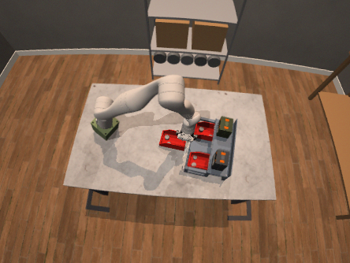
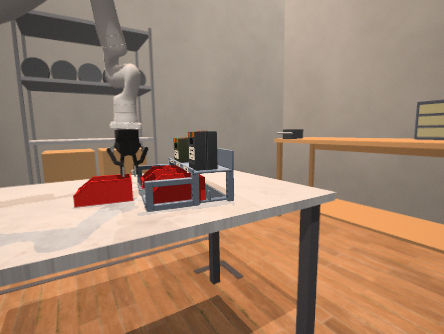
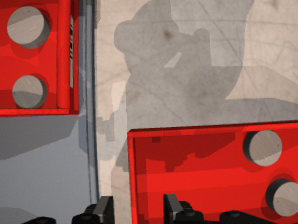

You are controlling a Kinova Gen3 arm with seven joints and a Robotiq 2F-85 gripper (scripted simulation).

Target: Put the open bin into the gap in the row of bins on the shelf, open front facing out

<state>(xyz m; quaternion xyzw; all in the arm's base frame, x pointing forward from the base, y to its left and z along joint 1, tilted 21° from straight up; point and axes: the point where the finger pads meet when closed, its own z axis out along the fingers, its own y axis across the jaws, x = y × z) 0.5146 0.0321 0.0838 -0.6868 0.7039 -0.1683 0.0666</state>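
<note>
My gripper is now 110 mm past the grey round part, 20 mm to the left of it and 80 mm above it. From my hand the other things lie so: black tool case 220 mm ahead, 130 mm to the right, 70 mm above; then grey shelf 160 mm ahead, 10 mm to the right, 20 mm below.
</note>
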